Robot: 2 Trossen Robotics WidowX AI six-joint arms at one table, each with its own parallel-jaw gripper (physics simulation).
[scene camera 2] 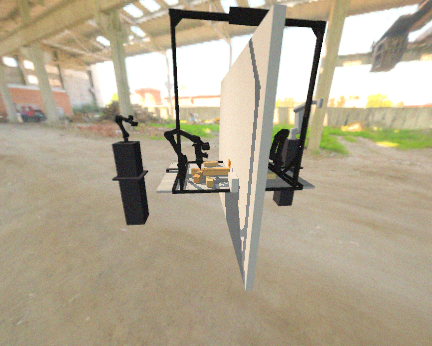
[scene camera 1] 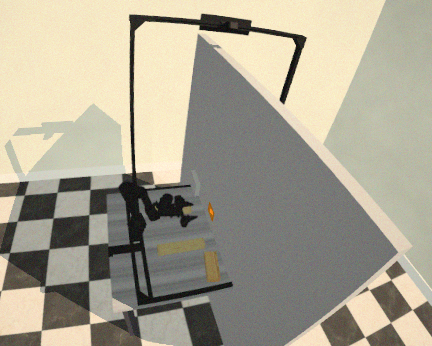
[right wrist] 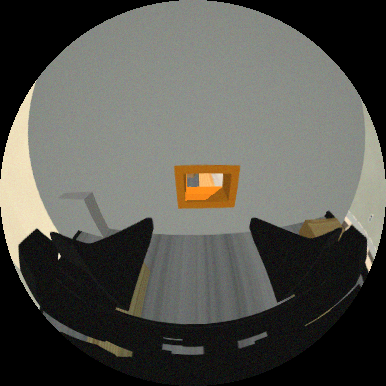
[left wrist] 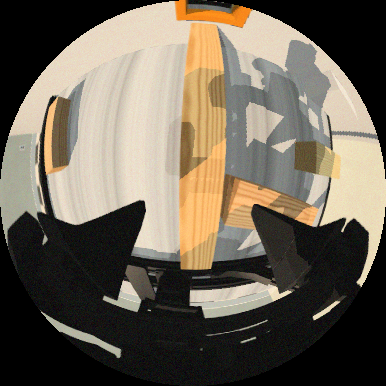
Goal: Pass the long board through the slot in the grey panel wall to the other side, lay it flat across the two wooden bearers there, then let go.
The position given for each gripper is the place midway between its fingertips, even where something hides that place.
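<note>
Open and with nothing in its grasp, the left gripper [left wrist: 200, 207] shares the scene with the right gripper [right wrist: 202, 223], which is open too and holds nothing. There is also an orange-framed slot [right wrist: 193, 196], along with a grey panel wall [right wrist: 190, 89]; the wall [left wrist: 168, 30] is visible from the left wrist as well.
</note>
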